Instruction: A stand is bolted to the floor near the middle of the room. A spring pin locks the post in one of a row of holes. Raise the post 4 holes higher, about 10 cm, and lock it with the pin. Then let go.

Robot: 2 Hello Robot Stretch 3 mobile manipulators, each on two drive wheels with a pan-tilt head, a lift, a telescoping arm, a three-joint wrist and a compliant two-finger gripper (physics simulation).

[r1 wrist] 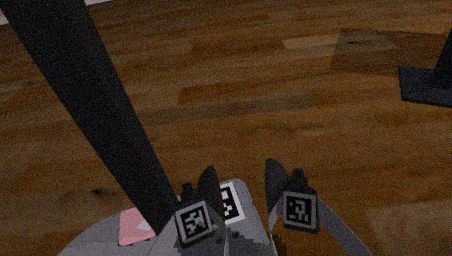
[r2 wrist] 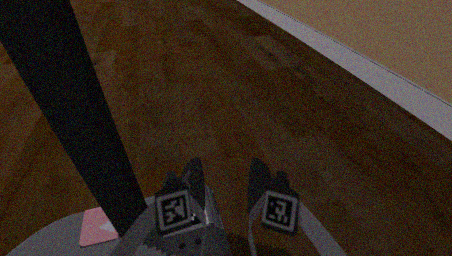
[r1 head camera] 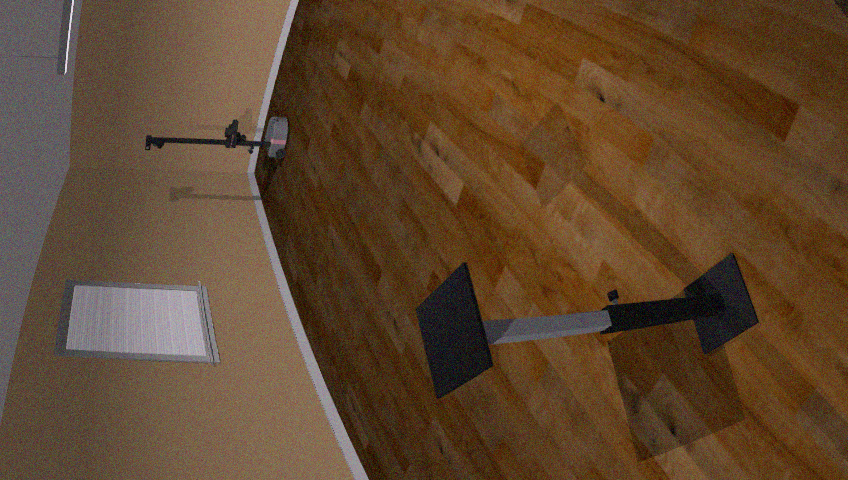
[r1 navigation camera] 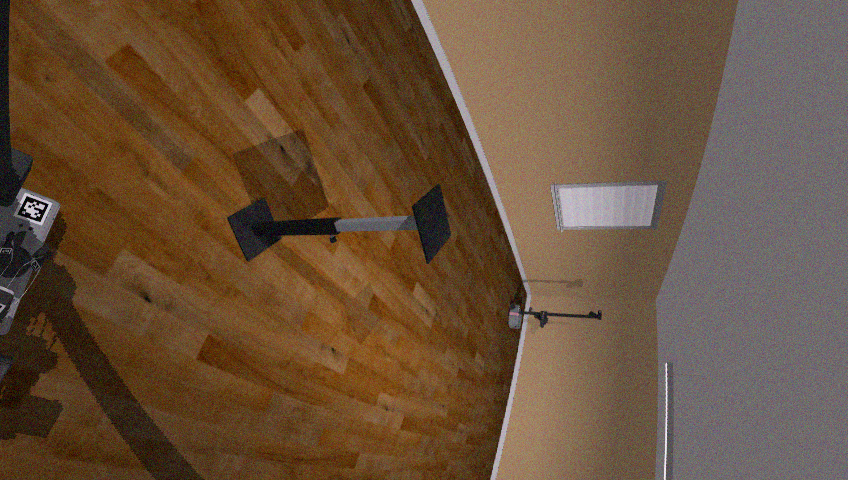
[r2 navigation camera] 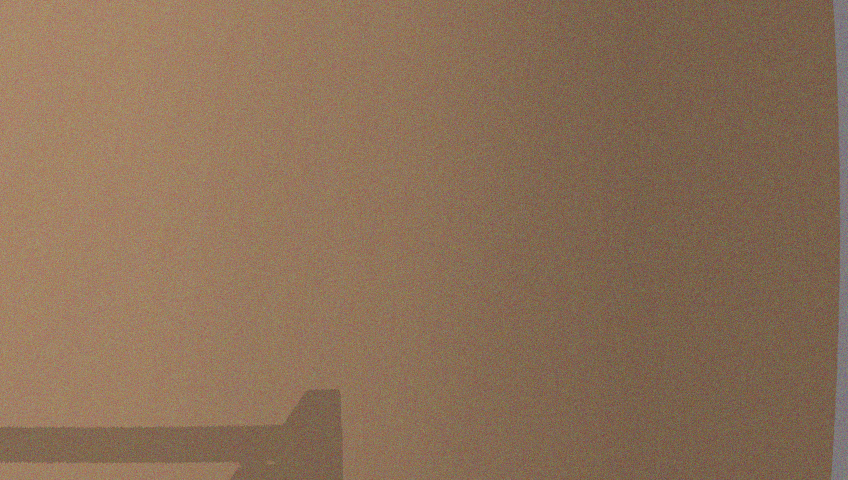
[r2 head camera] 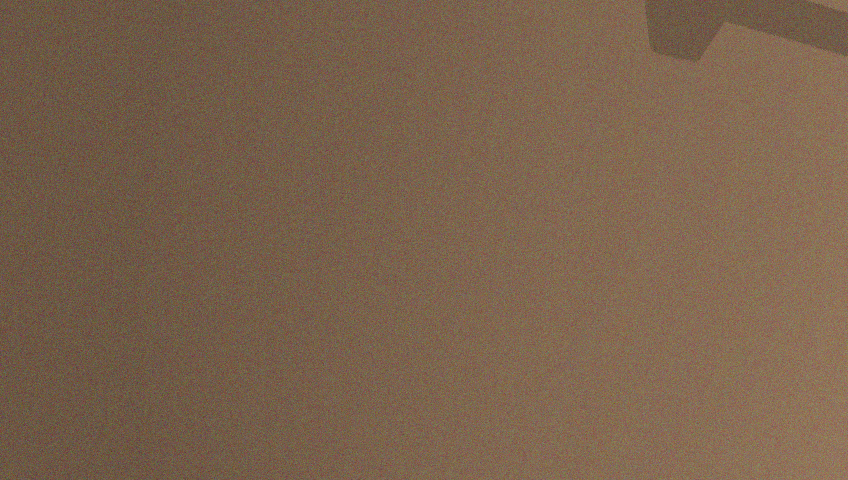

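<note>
The stand shows sideways in r1's head and navigation views: a dark square base plate (r1 head camera: 739, 297) (r1 navigation camera: 242, 230) on the floor, a black sleeve (r1 head camera: 654, 314) (r1 navigation camera: 306, 227), a grey post (r1 head camera: 547, 327) (r1 navigation camera: 374, 223) and a dark top plate (r1 head camera: 455, 336) (r1 navigation camera: 432, 224). A small black pin knob (r1 head camera: 613, 295) (r1 navigation camera: 333, 238) sticks out near the sleeve's upper end. The holes cannot be made out. Part of the base plate (r1 wrist: 422, 90) shows in r1's wrist view. My r1 gripper (r1 wrist: 242, 181) is open, over its own base, apart from the stand. My r2 gripper (r2 wrist: 226, 172) is open over its base, near a wall.
Robot r2 (r1 head camera: 277, 137) (r1 navigation camera: 514, 315) stands far off by the room's corner. A window (r1 head camera: 136, 321) (r1 navigation camera: 606, 205) is in one wall. A wall (r2 head camera: 416, 237) (r2 navigation camera: 416, 208) fills most of r2's head and navigation views. A white baseboard (r2 wrist: 350, 55) runs beside r2.
</note>
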